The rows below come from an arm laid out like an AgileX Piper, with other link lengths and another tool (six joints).
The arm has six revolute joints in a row. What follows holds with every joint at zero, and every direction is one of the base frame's. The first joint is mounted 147.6 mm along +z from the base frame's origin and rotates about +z. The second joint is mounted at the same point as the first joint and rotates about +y. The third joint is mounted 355.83 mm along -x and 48.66 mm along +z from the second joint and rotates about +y. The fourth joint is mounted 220.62 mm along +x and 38.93 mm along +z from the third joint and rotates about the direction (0.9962, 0, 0.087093). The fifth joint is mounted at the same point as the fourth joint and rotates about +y. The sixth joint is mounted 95.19 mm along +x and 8.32 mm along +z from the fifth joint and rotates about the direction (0.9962, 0, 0.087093). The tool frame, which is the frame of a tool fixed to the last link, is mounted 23.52 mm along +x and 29 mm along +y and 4.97 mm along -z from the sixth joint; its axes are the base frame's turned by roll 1.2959, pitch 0.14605 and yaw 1.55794 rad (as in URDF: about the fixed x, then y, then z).
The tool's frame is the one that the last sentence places.
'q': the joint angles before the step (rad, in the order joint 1, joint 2, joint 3, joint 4, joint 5, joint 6). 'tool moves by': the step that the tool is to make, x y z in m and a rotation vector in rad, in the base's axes. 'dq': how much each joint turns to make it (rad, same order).
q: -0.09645, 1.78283, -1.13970, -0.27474, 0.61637, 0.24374
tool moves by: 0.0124, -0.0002, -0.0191, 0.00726, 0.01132, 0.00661
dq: 0.00004, 0.05893, -0.00382, -0.00330, -0.04393, 0.00580
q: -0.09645, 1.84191, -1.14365, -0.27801, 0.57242, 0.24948
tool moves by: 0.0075, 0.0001, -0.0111, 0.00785, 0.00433, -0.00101
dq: 0.00005, 0.03508, -0.00500, 0.00101, -0.02501, 0.00661
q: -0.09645, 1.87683, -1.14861, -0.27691, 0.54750, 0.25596
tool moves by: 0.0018, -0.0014, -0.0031, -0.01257, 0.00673, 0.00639
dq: 0.00008, 0.01028, -0.00435, -0.01901, 0.00038, 0.00550
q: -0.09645, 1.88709, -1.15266, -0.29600, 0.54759, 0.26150
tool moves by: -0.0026, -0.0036, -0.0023, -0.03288, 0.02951, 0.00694
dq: 0.00001, 0.00344, -0.00122, -0.04470, 0.02777, 0.01436
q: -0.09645, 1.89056, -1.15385, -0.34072, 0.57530, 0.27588
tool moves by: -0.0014, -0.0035, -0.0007, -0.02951, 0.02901, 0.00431
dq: -0.00005, 0.00416, -0.00974, -0.03398, 0.03518, 0.00685
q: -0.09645, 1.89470, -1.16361, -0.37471, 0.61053, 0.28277
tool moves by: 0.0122, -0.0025, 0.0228, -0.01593, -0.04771, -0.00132
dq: 0.00013, -0.01220, -0.08530, 0.00590, 0.04790, -0.01789
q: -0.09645, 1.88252, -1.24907, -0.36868, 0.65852, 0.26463
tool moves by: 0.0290, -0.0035, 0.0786, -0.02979, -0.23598, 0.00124
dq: 0.00001, -0.04980, -0.22657, 0.00843, 0.03666, -0.01957
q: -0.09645, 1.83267, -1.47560, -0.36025, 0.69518, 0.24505
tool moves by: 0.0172, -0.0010, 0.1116, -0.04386, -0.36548, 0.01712
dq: -0.00005, -0.04918, -0.28488, -0.00637, -0.03747, -0.00480
